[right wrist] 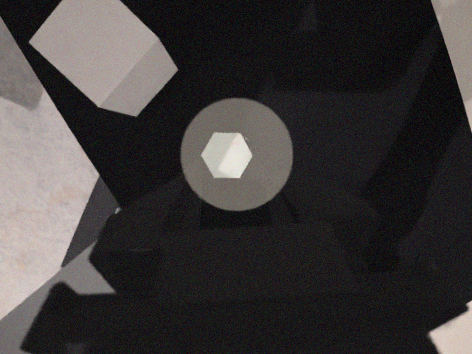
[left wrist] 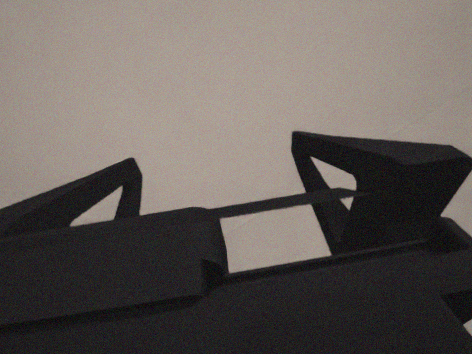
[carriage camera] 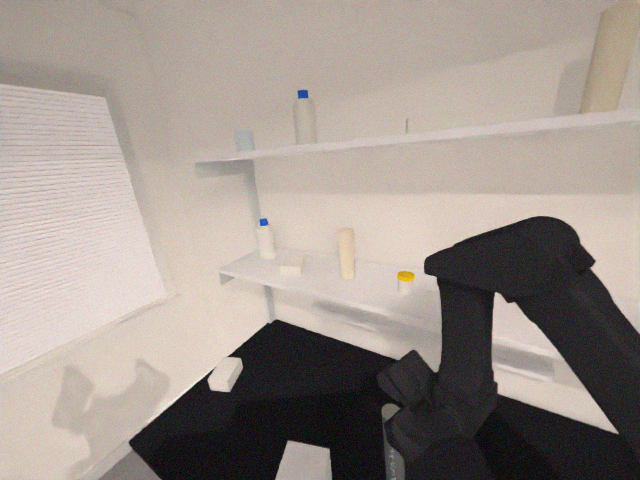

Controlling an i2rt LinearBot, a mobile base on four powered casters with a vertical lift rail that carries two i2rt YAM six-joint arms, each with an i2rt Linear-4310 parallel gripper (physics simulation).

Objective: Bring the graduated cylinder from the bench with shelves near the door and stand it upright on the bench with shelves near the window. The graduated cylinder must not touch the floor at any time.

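Note:
The graduated cylinder is a clear grey tube with printed marks. It looks upright in the carriage view, over the black bench top; in the right wrist view I look down its round outline. My right gripper is shut on it near its top end. Its base is cut off by the lower edge of the carriage view, so I cannot tell whether it touches the bench. My left gripper is open and empty, in front of a plain pale surface.
White boxes lie on the bench left of the cylinder. The lower shelf bears a blue-capped bottle, a beige cylinder and a yellow-lidded jar. The upper shelf is above. The blind-covered window is at left.

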